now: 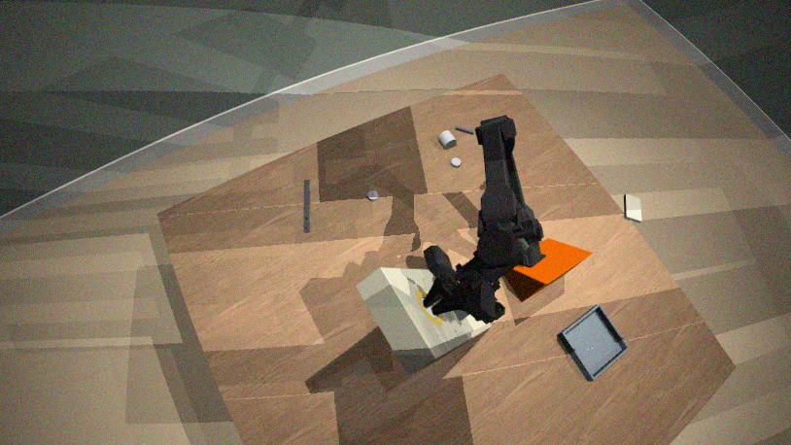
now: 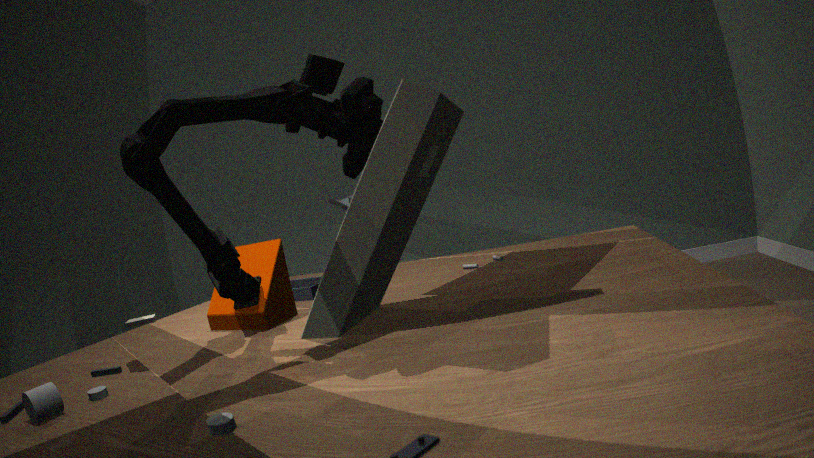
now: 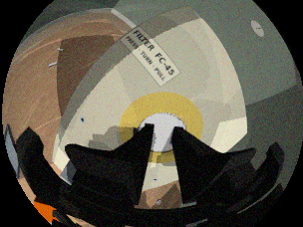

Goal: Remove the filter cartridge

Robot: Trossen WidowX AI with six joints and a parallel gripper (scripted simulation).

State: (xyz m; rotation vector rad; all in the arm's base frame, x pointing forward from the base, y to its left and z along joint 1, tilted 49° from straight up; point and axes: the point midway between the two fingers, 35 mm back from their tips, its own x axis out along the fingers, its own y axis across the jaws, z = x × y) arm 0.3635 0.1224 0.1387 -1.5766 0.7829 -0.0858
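The round filter cartridge lies 1 cm ahead of my gripper tip and 1 cm below it. Round my gripper tip: grey flap 10 cm behind, 1 cm to the left, 10 cm below; then white card 85 cm behind, 10 cm to the left, 26 cm below; then grey tray 40 cm behind, 31 cm to the left, 26 cm below.
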